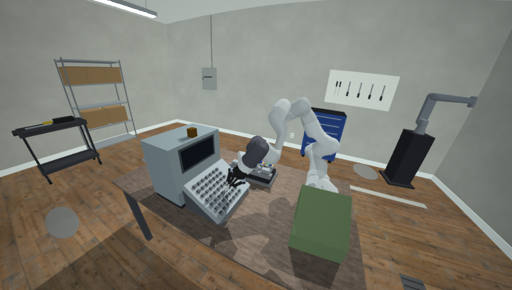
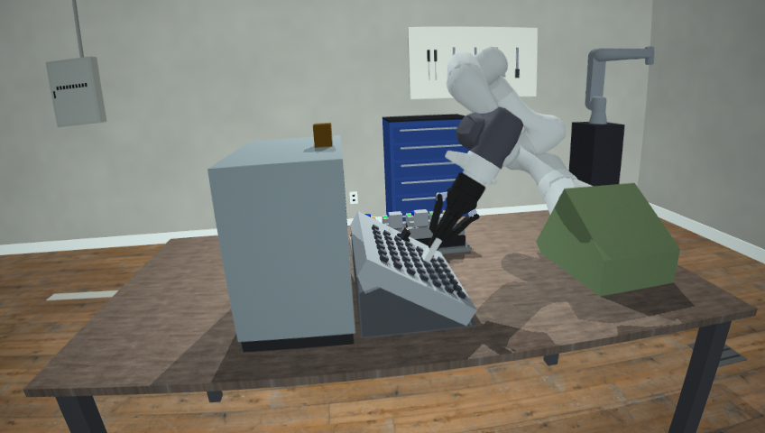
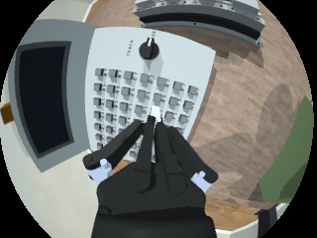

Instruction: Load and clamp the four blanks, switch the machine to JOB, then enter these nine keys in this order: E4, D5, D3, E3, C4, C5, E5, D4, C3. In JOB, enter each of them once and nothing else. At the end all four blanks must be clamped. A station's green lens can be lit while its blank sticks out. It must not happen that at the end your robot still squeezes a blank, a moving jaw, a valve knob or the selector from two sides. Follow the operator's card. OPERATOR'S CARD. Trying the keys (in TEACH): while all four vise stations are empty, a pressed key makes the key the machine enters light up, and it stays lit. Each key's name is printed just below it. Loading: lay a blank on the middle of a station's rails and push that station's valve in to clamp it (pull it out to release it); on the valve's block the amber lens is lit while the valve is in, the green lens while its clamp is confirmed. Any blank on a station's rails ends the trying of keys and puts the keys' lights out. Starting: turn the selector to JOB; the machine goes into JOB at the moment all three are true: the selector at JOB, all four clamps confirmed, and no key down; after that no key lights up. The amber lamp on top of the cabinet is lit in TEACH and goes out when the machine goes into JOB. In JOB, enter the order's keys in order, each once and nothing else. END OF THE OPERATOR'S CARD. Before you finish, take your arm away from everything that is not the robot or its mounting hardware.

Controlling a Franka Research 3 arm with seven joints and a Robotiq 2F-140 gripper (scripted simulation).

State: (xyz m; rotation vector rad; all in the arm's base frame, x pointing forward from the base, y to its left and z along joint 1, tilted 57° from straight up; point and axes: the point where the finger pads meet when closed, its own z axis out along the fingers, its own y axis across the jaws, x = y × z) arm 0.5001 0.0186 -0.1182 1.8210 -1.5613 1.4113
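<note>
Right now the key D3 is 50 mm ahead of my hand, 60 mm to the left of it and 10 mm below it. From my hand the other things lie so: black selector knob 30 mm ahead, 140 mm to the right; then sloped keypad 70 mm ahead, 20 mm to the right, 50 mm below.
</note>
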